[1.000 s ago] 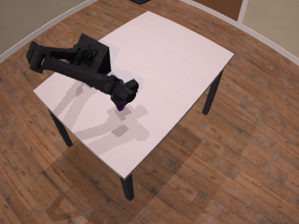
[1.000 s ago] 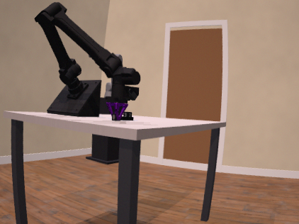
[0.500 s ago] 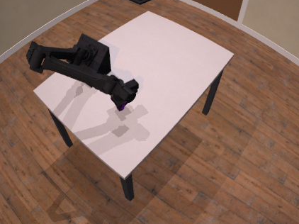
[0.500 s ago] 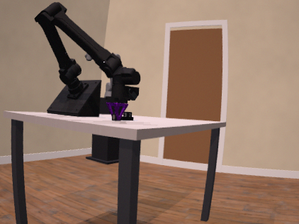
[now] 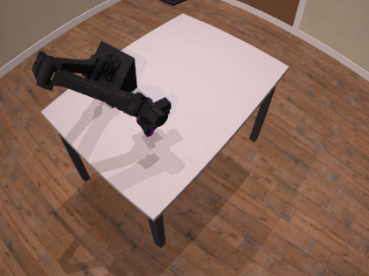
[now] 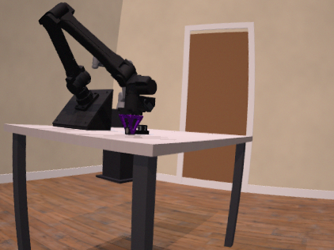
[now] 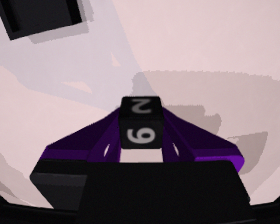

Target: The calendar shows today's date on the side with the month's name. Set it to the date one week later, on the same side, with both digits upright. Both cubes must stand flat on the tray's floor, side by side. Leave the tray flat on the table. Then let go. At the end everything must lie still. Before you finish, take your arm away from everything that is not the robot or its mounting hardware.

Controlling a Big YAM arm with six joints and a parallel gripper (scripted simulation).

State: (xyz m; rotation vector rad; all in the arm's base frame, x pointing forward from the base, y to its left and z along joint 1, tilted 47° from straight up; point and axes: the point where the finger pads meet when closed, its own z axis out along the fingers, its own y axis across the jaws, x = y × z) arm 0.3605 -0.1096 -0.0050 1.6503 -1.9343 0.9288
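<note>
My hand is right at the black date cube. Also, from my hand: black tray (11 cm to the left, 4 cm behind).
</note>
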